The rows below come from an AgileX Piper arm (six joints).
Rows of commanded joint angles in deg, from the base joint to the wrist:
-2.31 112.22 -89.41 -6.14 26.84 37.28
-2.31 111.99 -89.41 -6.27 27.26 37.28
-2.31 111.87 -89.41 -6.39 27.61 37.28
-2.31 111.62 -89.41 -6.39 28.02 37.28
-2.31 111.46 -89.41 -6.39 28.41 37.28
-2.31 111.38 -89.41 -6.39 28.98 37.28
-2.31 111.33 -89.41 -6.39 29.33 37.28
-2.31 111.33 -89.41 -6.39 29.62 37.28
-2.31 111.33 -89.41 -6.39 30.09 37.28
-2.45 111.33 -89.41 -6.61 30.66 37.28
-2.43 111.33 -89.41 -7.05 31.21 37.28
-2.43 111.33 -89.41 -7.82 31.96 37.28
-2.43 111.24 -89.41 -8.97 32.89 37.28
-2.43 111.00 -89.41 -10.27 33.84 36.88
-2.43 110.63 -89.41 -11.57 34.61 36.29
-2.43 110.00 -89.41 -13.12 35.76 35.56
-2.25 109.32 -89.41 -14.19 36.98 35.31
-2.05 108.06 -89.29 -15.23 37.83 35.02
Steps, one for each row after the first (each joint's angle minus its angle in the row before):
0.00 -0.23 0.00 -0.13 0.42 0.00
0.00 -0.12 0.00 -0.12 0.35 0.00
0.00 -0.25 0.00 0.00 0.41 0.00
0.00 -0.16 0.00 0.00 0.39 0.00
0.00 -0.08 0.00 0.00 0.57 0.00
0.00 -0.05 0.00 0.00 0.35 0.00
0.00 0.00 0.00 0.00 0.29 0.00
0.00 0.00 0.00 0.00 0.47 0.00
-0.14 0.00 0.00 -0.22 0.57 0.00
0.02 0.00 0.00 -0.44 0.55 0.00
0.00 0.00 0.00 -0.77 0.75 0.00
0.00 -0.09 0.00 -1.15 0.93 0.00
0.00 -0.24 0.00 -1.30 0.95 -0.40
0.00 -0.37 0.00 -1.30 0.77 -0.59
0.00 -0.63 0.00 -1.55 1.15 -0.73
0.18 -0.68 0.00 -1.07 1.22 -0.25
0.20 -1.26 0.12 -1.04 0.85 -0.29

